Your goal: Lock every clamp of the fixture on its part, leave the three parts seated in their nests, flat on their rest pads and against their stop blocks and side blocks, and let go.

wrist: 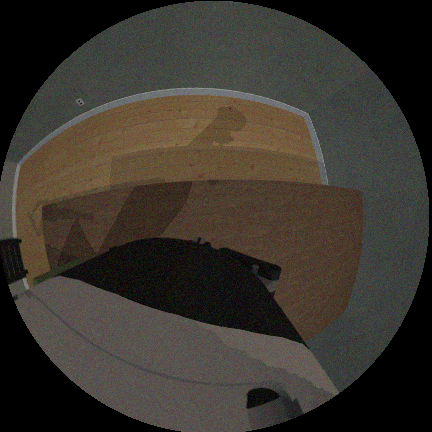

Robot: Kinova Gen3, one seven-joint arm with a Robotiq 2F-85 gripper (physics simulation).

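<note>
The black body of my gripper fills the middle of the wrist view, and its fingers are shut with nothing between them. It hangs over the brown table top. The fixture with its clamps and the three parts is hidden behind the gripper body. Only a tiny grey bit peeks over the gripper's far edge, and I cannot tell what it is.
The pale grey arm link covers the lower part of the view. A thin green strip shows at the left, beside the gripper. A dark ribbed object stands at the far left edge. Behind the table is a lighter wooden floor with the arm's shadow.
</note>
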